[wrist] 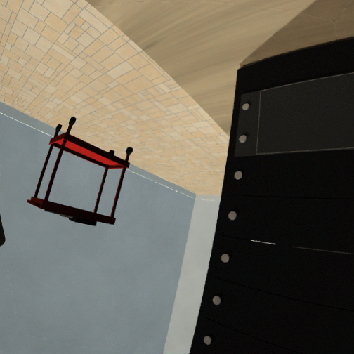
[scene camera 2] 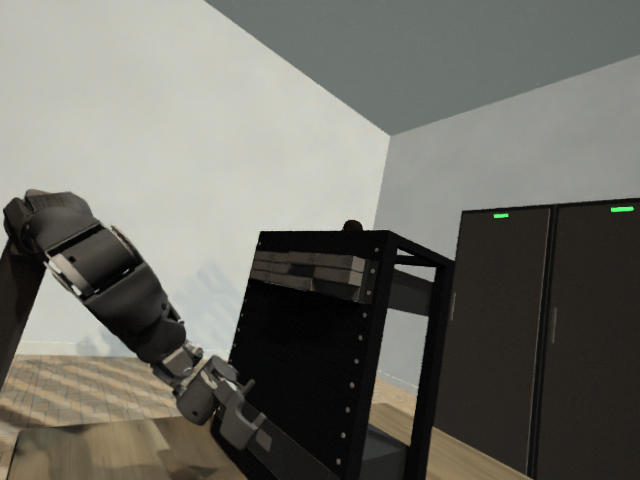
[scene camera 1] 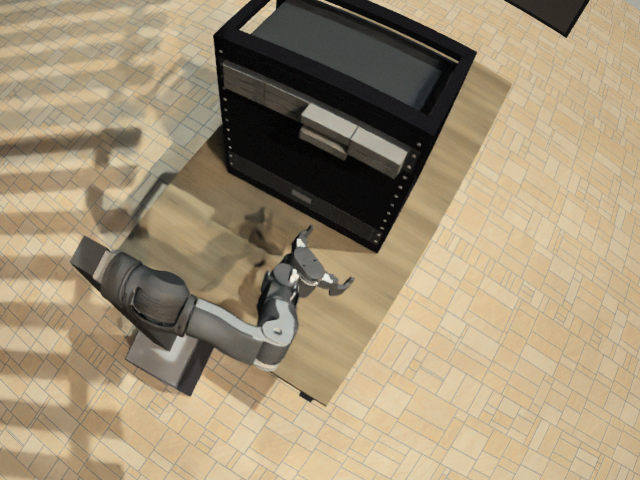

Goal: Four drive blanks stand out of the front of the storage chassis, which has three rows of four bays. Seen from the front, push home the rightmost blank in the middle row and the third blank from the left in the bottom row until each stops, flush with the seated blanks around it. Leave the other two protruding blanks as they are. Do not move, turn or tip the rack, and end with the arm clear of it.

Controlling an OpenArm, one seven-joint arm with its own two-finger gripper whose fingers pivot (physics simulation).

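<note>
The black storage chassis [scene camera 1: 330, 85] [scene camera 2: 373, 351] [wrist: 295, 200] stands upright, with the blanks in a band high on its front. The rightmost middle-row blank [scene camera 2: 338, 274] protrudes below the protruding rightmost top-row blank [scene camera 1: 382, 144] [scene camera 2: 338, 260]. The third bottom-row blank [scene camera 1: 323, 142] [scene camera 2: 297, 281] protrudes below the protruding third top-row blank [scene camera 1: 330, 121] [scene camera 2: 303, 257]. My gripper [scene camera 1: 330, 254] [scene camera 2: 256, 400] is open and empty, low in front of the chassis and well below the blanks. Blank faces do not show in the wrist view; contact with the lower chassis cannot be told.
The chassis stands on a wooden platform [scene camera 1: 361, 320] [scene camera 2: 124, 449] on a tiled floor. A lower front panel [scene camera 1: 258, 178] [wrist: 305, 117] with a small label [scene camera 1: 301, 196] [scene camera 2: 263, 440] spans the chassis. A red cart [wrist: 87, 151] is beyond it, and dark cabinets [scene camera 2: 496, 335] stand behind.
</note>
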